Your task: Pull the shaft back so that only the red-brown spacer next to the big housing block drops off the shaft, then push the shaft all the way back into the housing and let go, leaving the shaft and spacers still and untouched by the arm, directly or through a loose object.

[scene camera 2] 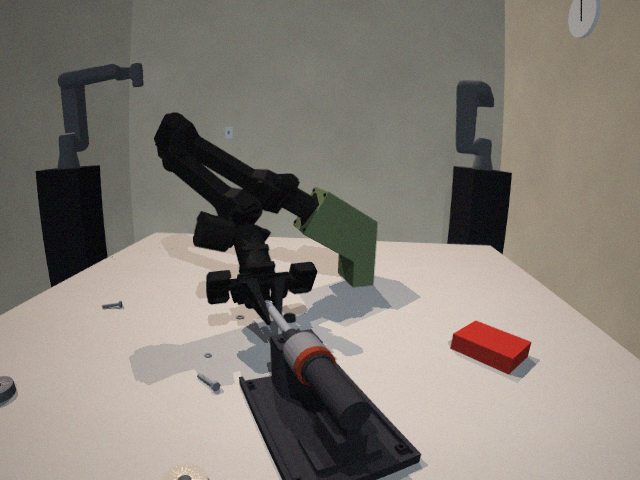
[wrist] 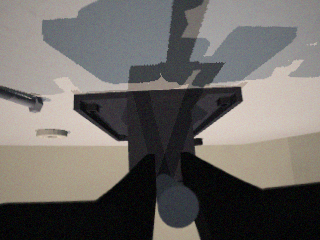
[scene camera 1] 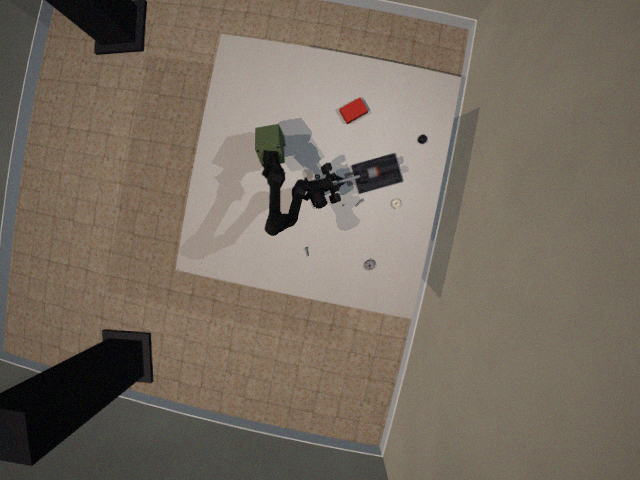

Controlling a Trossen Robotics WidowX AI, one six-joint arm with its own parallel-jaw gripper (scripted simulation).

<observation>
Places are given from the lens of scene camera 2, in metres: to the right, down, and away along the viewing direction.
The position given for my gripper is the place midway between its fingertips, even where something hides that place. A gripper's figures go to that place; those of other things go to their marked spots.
my gripper (scene camera 2: 274, 323): -0.07, 0.13, 0.58
red block (scene camera 2: 498, 349): 0.29, 0.18, 0.56
</observation>
